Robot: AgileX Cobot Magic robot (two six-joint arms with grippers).
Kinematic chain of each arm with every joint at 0, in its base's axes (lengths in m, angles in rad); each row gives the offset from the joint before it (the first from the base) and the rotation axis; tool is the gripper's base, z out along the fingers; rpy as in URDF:
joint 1: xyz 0 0 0.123 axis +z
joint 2: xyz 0 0 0 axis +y
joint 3: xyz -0.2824 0 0.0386 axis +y
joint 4: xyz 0.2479 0 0.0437 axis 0.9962 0 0.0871
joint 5: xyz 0 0 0 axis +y
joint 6: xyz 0.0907 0 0.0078 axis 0.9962 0 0.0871
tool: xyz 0 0 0 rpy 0 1.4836 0
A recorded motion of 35 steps. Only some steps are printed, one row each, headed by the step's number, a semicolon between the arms.
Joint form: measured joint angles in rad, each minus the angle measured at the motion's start. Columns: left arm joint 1, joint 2, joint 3, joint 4, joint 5, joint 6; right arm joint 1, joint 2, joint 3, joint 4, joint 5, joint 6.
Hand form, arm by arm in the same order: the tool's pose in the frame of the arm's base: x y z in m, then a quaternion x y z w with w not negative. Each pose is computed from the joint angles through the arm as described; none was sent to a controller.
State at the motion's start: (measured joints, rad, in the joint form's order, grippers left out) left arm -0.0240 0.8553 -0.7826 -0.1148 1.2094 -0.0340; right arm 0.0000 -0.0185 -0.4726 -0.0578 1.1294 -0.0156
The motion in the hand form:
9: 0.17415 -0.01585 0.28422 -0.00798 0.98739 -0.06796 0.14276; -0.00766 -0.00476 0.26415 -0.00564 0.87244 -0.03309 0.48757
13: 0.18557 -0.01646 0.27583 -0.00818 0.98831 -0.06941 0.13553; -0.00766 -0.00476 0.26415 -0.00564 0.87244 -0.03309 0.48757
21: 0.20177 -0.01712 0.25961 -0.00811 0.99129 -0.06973 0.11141; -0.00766 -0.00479 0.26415 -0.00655 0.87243 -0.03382 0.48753
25: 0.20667 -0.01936 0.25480 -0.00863 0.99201 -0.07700 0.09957; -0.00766 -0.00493 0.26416 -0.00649 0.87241 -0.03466 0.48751
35: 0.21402 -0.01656 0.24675 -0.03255 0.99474 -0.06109 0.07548; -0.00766 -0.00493 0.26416 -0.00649 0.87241 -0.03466 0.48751
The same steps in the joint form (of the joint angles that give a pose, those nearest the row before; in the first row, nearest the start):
9: -0.0018 0.2118 -0.0376 -0.0239 -0.0873 0.0341; 0.0000 0.0000 0.0000 0.0000 0.0000 -0.0018
13: -0.0018 0.2639 -0.0376 -0.0304 -0.1243 0.0418; 0.0000 0.0000 0.0000 0.0000 0.0000 -0.0018
21: -0.0018 0.3521 -0.0376 -0.0367 -0.1631 0.0530; 0.0000 0.0000 0.0000 -0.0004 0.0000 -0.0040
25: -0.0057 0.3826 -0.0420 -0.0538 -0.1654 0.0572; 0.0000 0.0000 0.0000 -0.0021 0.0000 -0.0040
35: -0.0057 0.4320 -0.0532 -0.0146 -0.1585 -0.0055; 0.0000 0.0000 0.0000 -0.0021 0.0000 -0.0040

